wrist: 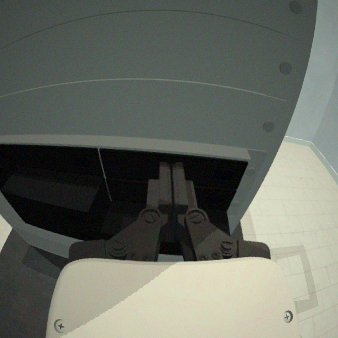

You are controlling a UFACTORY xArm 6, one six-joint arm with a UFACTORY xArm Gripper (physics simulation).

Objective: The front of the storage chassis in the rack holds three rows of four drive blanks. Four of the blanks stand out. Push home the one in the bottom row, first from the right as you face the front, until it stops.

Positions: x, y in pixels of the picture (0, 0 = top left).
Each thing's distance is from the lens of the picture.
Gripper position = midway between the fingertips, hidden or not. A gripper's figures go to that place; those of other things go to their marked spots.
my gripper point(169, 176): 13 cm
rack point(99, 99): 13 cm
